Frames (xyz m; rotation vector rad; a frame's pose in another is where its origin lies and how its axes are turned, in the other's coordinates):
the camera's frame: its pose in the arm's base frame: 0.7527 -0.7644 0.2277 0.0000 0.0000 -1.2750
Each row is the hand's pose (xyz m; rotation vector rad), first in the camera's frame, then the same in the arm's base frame.
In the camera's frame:
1: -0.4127 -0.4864 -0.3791 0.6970 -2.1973 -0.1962
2: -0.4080 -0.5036 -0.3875 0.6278 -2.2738 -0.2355
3: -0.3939 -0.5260 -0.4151 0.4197 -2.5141 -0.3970
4: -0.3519 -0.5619 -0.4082 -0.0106 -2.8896 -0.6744
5: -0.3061 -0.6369 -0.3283 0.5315 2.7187 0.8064
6: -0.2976 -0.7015 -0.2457 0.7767 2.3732 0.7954
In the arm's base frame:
1: 0.1671 -0.5114 -0.1514 -0.7945 -2.3171 -0.8105
2: 0.1520 -0.5209 -0.1598 -0.9046 -2.3454 -0.8118
3: 0.1347 -0.5409 -0.1874 -1.2509 -2.4499 -0.8225
4: 0.1126 -0.5916 -0.1805 1.7514 2.3466 0.7055
5: 0.0542 -0.6573 -0.1006 1.8969 1.7328 0.3957
6: -0.0051 -0.6842 -0.0180 1.9162 1.3593 0.2103

